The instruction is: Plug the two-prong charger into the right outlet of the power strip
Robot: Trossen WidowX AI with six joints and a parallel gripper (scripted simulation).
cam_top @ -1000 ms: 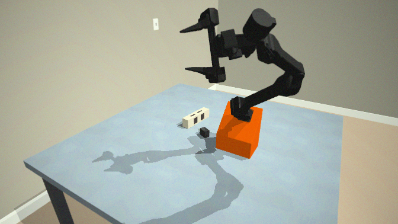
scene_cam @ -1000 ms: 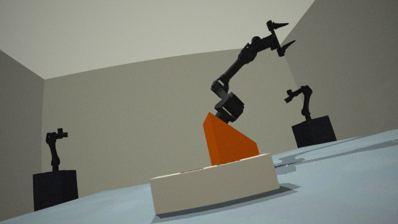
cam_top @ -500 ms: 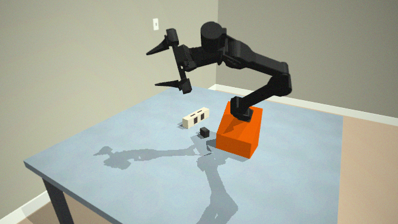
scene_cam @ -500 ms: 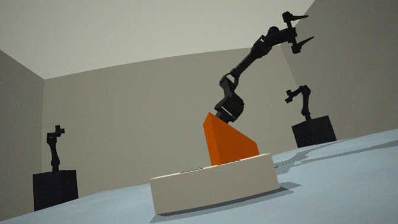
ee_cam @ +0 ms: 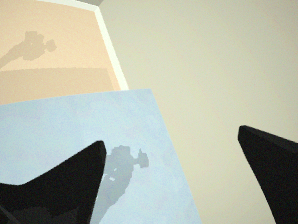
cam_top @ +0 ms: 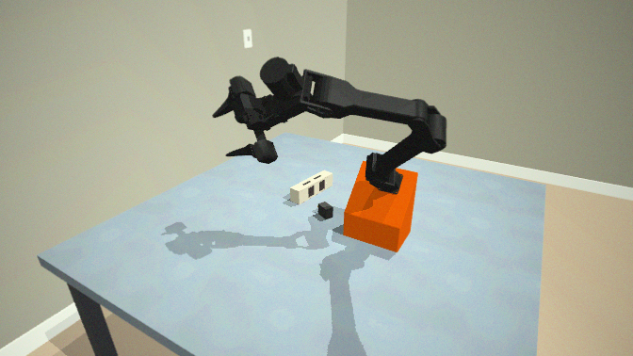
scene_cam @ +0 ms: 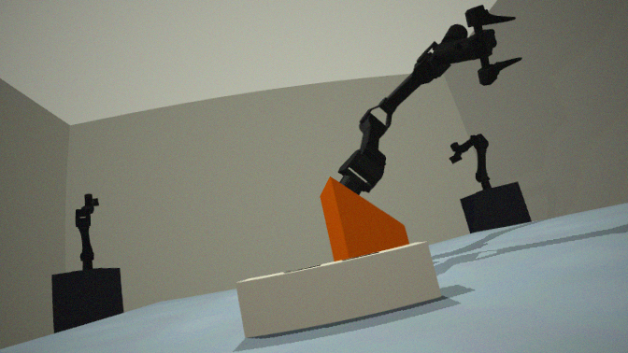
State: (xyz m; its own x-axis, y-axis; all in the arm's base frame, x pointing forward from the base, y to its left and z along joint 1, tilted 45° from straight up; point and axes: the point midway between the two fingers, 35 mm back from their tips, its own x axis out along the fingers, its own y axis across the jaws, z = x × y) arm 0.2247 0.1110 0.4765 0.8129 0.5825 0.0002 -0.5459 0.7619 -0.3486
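Now: the two-prong charger 430 mm to the right of my gripper tip, 400 mm below it and 30 mm behind it.
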